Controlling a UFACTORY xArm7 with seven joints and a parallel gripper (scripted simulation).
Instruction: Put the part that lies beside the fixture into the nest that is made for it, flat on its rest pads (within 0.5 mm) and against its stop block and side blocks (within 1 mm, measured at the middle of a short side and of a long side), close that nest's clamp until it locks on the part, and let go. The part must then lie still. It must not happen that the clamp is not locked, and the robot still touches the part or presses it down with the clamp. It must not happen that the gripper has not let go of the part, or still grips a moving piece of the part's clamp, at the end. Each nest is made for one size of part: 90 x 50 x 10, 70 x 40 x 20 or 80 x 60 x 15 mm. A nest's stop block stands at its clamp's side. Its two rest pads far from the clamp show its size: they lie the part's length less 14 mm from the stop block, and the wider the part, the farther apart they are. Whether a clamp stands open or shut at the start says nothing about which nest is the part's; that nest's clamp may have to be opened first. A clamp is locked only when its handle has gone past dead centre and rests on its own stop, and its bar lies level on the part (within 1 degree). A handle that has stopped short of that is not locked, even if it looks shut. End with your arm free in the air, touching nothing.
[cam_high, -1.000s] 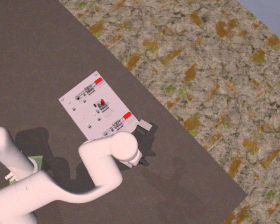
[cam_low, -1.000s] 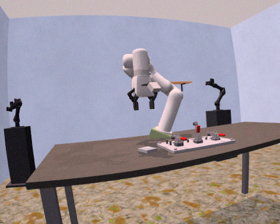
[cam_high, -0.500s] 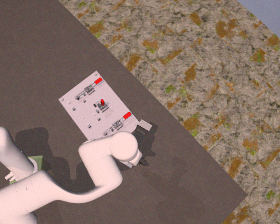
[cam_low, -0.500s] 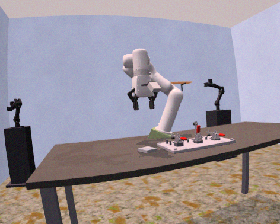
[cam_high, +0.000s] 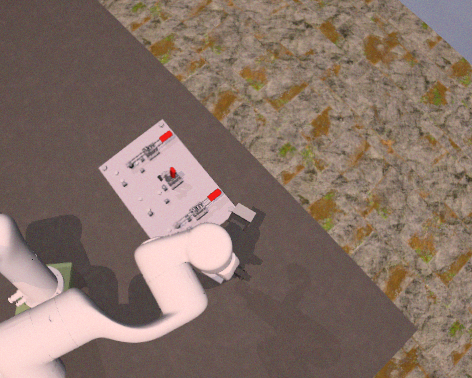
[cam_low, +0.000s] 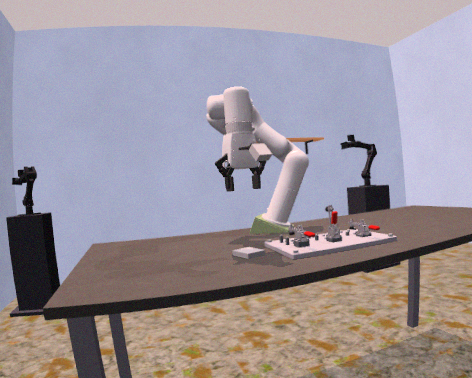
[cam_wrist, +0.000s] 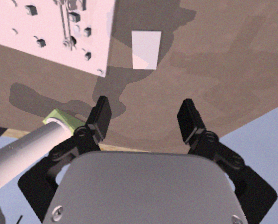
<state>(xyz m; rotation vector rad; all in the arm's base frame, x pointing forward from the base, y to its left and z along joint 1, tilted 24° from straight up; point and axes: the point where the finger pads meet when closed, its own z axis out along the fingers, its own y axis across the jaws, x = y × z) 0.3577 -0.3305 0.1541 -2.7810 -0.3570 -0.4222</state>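
Right now the pale grey block part is 19 cm below my hand. The rest, counted from my hand: fixture plate (3 cm ahead, 26 cm to the left, 19 cm below); toggle clamp (5 cm ahead, 15 cm to the left, 15 cm below).
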